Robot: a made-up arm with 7 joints. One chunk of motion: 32 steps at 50 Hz.
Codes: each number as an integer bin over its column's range. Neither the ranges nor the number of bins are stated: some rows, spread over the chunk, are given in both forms.
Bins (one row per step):
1: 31 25 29 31 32 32
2: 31 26 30 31 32 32
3: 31 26 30 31 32 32
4: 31 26 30 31 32 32
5: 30 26 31 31 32 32
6: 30 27 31 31 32 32
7: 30 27 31 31 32 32
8: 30 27 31 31 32 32
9: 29 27 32 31 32 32
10: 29 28 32 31 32 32
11: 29 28 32 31 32 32
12: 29 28 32 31 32 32
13: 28 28 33 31 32 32
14: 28 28 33 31 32 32
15: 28 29 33 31 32 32
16: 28 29 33 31 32 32
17: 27 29 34 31 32 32
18: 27 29 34 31 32 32
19: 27 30 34 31 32 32
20: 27 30 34 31 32 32
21: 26 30 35 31 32 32
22: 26 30 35 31 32 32
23: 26 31 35 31 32 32
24: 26 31 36 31 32 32
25: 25 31 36 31 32 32
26: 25 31 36 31 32 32
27: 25 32 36 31 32 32
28: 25 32 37 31 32 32
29: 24 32 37 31 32 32
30: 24 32 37 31 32 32
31: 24 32 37 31 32 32
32: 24 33 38 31 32 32
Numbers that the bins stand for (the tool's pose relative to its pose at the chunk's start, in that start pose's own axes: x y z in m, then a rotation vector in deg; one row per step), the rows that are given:
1: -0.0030 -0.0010 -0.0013 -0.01 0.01 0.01
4: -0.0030 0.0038 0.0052 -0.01 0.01 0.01
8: -0.0090 0.0086 0.0117 -0.01 0.01 0.01
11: -0.0151 0.0133 0.0183 -0.01 0.01 0.01
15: -0.0211 0.0181 0.0248 -0.01 0.01 0.01
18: -0.0271 0.0181 0.0313 -0.01 0.01 0.01
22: -0.0332 0.0229 0.0378 -0.01 0.01 0.01
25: -0.0392 0.0276 0.0443 -0.01 0.01 0.01
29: -0.0452 0.0324 0.0508 -0.01 0.01 0.01
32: -0.0452 0.0371 0.0573 -0.01 0.01 0.01
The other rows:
2: -0.0030 0.0038 0.0052 -0.01 0.01 0.01
3: -0.0030 0.0038 0.0052 -0.01 0.01 0.01
5: -0.0090 0.0038 0.0117 -0.01 0.01 0.01
6: -0.0090 0.0086 0.0117 -0.01 0.01 0.01
7: -0.0090 0.0086 0.0117 -0.01 0.01 0.01
9: -0.0151 0.0086 0.0183 -0.01 0.01 0.01
10: -0.0151 0.0133 0.0183 -0.01 0.01 0.01
12: -0.0151 0.0133 0.0183 -0.01 0.01 0.01
13: -0.0211 0.0133 0.0248 -0.01 0.01 0.01
14: -0.0211 0.0133 0.0248 -0.01 0.01 0.01
16: -0.0211 0.0181 0.0248 -0.01 0.01 0.01
17: -0.0271 0.0181 0.0313 -0.01 0.01 0.01
19: -0.0271 0.0229 0.0313 -0.01 0.01 0.01
20: -0.0271 0.0229 0.0313 -0.01 0.01 0.01
21: -0.0332 0.0229 0.0378 -0.01 0.01 0.01
23: -0.0332 0.0276 0.0378 -0.01 0.01 0.01
24: -0.0332 0.0276 0.0443 -0.01 0.01 0.01
26: -0.0392 0.0276 0.0443 -0.01 0.01 0.01
27: -0.0392 0.0324 0.0443 -0.01 0.01 0.01
28: -0.0392 0.0324 0.0508 -0.01 0.01 0.01
30: -0.0452 0.0324 0.0508 -0.01 0.01 0.01
31: -0.0452 0.0324 0.0508 -0.01 0.01 0.01

